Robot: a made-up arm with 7 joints.
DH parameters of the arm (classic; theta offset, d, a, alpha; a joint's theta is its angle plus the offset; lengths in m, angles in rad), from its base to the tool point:
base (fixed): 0 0.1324 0 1.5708
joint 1: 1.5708 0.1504 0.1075 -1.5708
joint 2: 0 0.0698 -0.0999 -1.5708
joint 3: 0 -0.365 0.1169 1.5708
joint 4: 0 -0.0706 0.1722 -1.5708
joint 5: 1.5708 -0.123 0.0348 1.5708
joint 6: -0.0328 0 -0.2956 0
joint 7: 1.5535 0 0.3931 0
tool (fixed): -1.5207 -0.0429 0 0
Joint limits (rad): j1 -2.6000..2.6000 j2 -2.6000..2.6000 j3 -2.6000..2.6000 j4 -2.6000..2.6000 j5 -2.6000..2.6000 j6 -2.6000..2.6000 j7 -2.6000..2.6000
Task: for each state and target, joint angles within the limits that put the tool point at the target. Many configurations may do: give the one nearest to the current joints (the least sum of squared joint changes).
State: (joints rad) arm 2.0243 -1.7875 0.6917 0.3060 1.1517 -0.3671 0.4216
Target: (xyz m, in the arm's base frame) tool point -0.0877 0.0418 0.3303
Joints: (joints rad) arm 1.7610 -1.6807 0.6204 0.0432 0.5663 -1.0887 -0.0599
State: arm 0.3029 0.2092 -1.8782 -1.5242 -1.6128 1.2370 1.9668
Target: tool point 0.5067 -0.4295 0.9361
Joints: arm -0.0518 0.8146 -2.0322 -1.5071 -1.5743 1.5059 2.0048
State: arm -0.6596 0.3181 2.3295 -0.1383 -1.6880 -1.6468 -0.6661
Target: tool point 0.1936 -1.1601 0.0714
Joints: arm -0.6498 0.5981 2.4597 -0.5308 -1.5717 -2.0422 -0.3502
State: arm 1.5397 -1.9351 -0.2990 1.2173 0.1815 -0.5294 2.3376
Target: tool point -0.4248 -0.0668 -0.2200
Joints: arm 1.1735 -2.0060 -0.2792 1.2486 0.5641 -0.8074 2.2083
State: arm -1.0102 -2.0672 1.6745 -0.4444 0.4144 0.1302 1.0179
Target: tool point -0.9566 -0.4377 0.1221
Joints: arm -1.5637 -1.5762 1.3603 -0.7554 0.7260 0.6811 1.4184
